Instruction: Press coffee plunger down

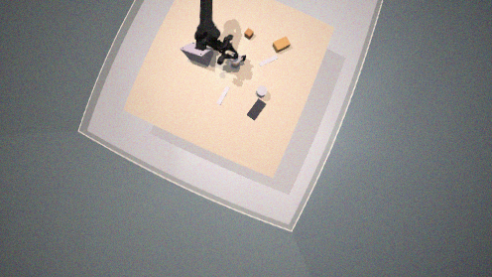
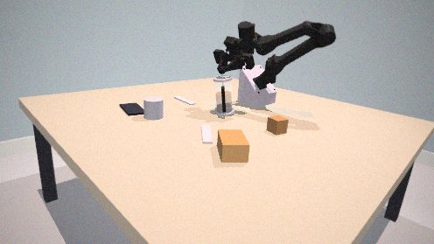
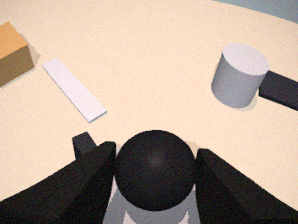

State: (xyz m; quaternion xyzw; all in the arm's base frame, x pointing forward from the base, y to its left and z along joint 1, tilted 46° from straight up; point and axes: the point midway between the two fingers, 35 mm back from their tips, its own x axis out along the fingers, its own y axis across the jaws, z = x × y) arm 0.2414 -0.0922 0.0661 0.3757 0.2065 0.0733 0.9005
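The glass coffee press lies 10 mm behind my gripper tip, 20 mm to the left of it and 90 mm below it. From my gripper tip the other things lie so: grey cylinder: 220 mm ahead, 140 mm to the right, 150 mm below; then dark flat slab: 220 mm ahead, 270 mm to the right, 180 mm below; then orange cube: 260 mm to the left, 160 mm below.
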